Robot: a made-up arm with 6 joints. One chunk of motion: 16 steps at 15 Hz.
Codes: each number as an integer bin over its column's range. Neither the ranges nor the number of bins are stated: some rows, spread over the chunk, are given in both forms.
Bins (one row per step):
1: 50 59 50 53 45 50
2: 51 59 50 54 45 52
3: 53 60 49 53 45 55
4: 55 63 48 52 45 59
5: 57 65 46 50 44 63
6: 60 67 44 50 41 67
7: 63 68 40 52 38 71
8: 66 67 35 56 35 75
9: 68 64 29 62 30 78
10: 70 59 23 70 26 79
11: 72 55 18 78 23 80
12: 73 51 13 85 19 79
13: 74 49 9 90 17 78
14: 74 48 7 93 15 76
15: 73 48 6 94 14 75
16: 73 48 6 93 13 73
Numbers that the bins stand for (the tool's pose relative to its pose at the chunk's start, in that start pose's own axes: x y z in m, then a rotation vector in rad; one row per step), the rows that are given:
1: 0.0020 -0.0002 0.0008 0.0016 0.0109 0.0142
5: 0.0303 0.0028 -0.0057 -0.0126 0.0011 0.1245
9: 0.0747 0.0023 -0.0331 0.0443 -0.1361 0.2518
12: 0.0949 -0.0042 -0.0590 0.1535 -0.2438 0.2603
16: 0.0949 -0.0058 -0.0703 0.1915 -0.3026 0.2094
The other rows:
2: 0.0061 -0.0002 0.0008 0.0064 0.0109 0.0312
3: 0.0141 0.0003 -0.0008 0.0016 0.0109 0.0567
4: 0.0222 0.0018 -0.0024 -0.0031 0.0109 0.0906
6: 0.0424 0.0038 -0.0089 -0.0126 -0.0283 0.1585
7: 0.0545 0.0043 -0.0154 -0.0031 -0.0577 0.1924
8: 0.0667 0.0038 -0.0234 0.0159 -0.0871 0.2264
10: 0.0828 -0.0002 -0.0428 0.0823 -0.1753 0.2603
11: 0.0909 -0.0022 -0.0509 0.1203 -0.2046 0.2688
13: 0.0990 -0.0053 -0.0655 0.1773 -0.2634 0.2518
14: 0.0990 -0.0058 -0.0687 0.1915 -0.2830 0.2348
15: 0.0949 -0.0058 -0.0703 0.1963 -0.2928 0.2264

